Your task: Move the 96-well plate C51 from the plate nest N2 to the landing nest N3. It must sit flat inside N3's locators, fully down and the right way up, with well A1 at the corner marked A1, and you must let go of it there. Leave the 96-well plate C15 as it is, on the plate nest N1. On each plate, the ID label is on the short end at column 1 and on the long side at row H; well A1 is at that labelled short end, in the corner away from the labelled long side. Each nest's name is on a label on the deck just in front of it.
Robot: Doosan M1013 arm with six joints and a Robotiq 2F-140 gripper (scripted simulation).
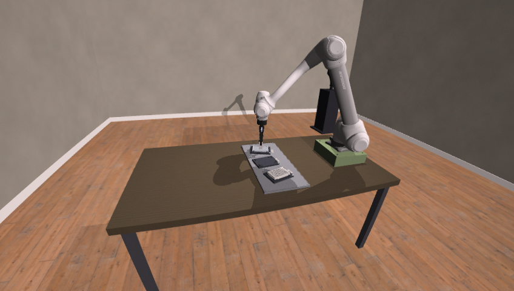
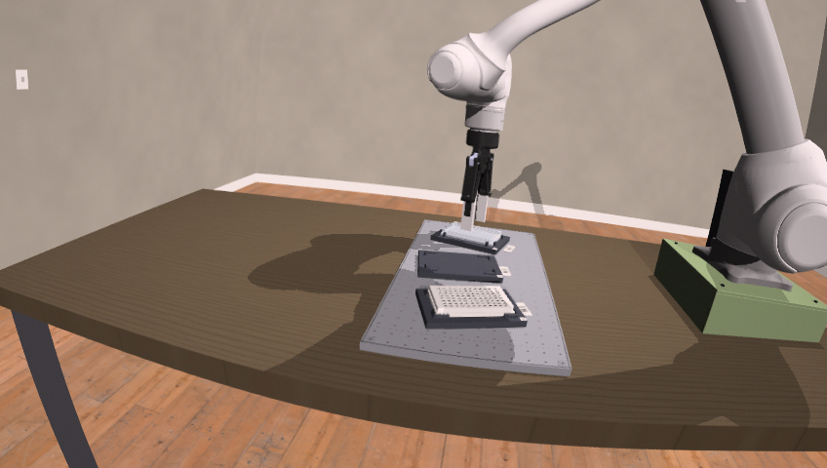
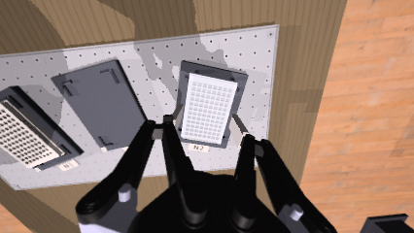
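My gripper is now 6 cm above the nest N2. The rest, counted from my hand: landing nest N3 (3 cm ahead, 19 cm to the left, 6 cm below); N3 label (6 cm behind, 18 cm to the left, 6 cm below); N2 label (9 cm behind, 4 cm to the left, 6 cm below).
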